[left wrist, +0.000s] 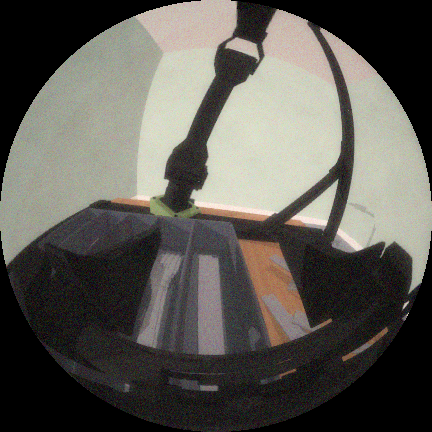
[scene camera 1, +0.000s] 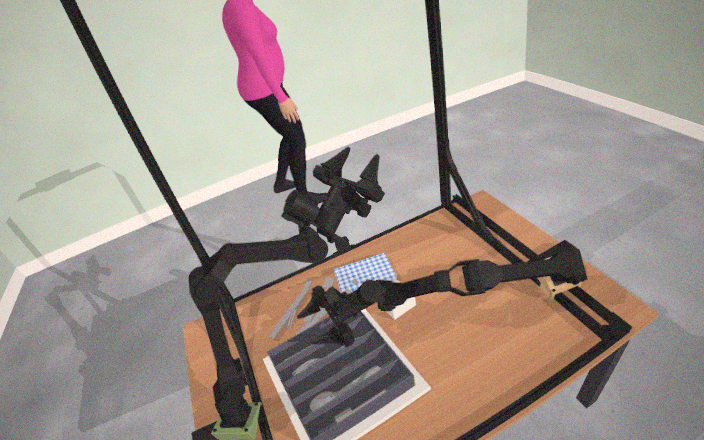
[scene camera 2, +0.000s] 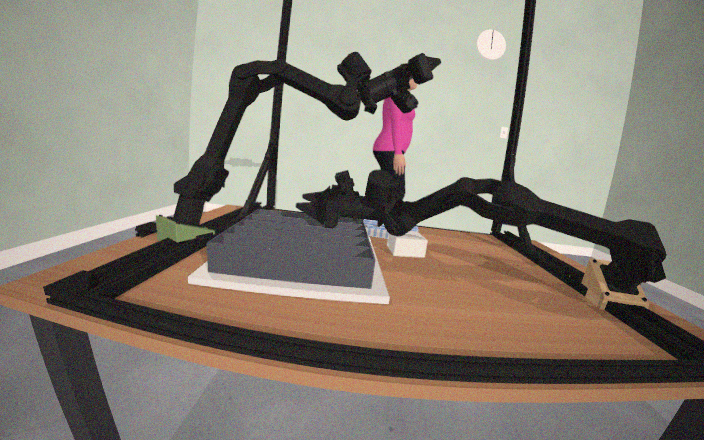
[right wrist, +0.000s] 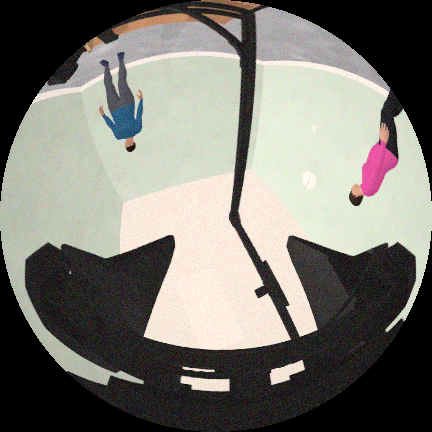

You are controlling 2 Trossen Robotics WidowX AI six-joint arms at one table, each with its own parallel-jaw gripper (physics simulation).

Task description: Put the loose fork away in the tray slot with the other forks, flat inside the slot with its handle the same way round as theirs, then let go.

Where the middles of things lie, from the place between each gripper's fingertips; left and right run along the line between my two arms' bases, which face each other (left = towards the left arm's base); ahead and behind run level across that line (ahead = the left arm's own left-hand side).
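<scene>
With the white block (scene camera 2: 412,244) as reference, my right hand is 10 mm to the left of it, 70 mm short of it and 460 mm above it. The dark cutlery tray (scene camera 2: 276,245), measured from my right hand, is 240 mm to the right, 220 mm ahead and 450 mm below.
My left hand is 40 mm to the right of the dark cutlery tray, 100 mm short of it and 70 mm above it. Counted from that same left hand, the white block is 280 mm to the left, 40 mm behind and 80 mm below. By its middle, the dark cutlery tray is nearer to my left hand than to my right hand, and going by their middles it is, of the things named here, the nearest to my left hand.
</scene>
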